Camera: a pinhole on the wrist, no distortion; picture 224 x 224 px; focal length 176.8 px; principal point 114.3 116.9 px. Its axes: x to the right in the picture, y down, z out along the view. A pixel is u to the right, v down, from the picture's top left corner.
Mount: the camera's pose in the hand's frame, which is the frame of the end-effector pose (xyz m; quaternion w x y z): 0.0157 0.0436 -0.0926 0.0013 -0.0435 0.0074 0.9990
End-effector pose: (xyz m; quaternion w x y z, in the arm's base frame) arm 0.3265 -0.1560 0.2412 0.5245 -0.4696 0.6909 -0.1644
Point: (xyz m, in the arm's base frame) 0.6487 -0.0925 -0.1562
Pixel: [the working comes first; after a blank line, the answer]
In the camera's frame: -0.2030 -0.1134 0.5361

47.4 79.5
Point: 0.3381 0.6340 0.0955
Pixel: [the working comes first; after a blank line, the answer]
In the camera's frame: 0.5481 -0.4472 0.4260

outside the picture
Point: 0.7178 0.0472 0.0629
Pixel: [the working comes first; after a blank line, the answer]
In the camera's frame: 0.0352 0.0076 0.5663

125.3 119.3
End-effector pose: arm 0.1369 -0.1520 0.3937 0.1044 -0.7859 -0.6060 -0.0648
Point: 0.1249 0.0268 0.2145
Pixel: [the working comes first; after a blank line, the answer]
In the camera's frame: -0.1349 0.0876 0.2982

34.3 168.8
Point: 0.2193 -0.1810 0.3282
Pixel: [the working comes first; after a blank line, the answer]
In the camera's frame: 0.0239 -0.0464 0.1504

142.4 62.4
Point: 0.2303 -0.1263 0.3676
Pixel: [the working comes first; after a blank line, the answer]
In the camera's frame: -0.0369 -0.0409 0.1197

59.8 56.5
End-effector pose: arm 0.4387 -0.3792 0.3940 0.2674 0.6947 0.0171 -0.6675
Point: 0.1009 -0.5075 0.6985
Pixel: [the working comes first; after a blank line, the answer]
In the camera's frame: 0.2534 -0.0361 0.4883

206.0 103.8
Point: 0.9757 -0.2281 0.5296
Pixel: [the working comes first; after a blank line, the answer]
In the camera's frame: 0.1742 -0.0850 -0.4408

behind the camera
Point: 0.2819 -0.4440 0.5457
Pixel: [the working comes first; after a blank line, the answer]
In the camera's frame: 0.1294 -0.0007 0.2797

196.1 116.5
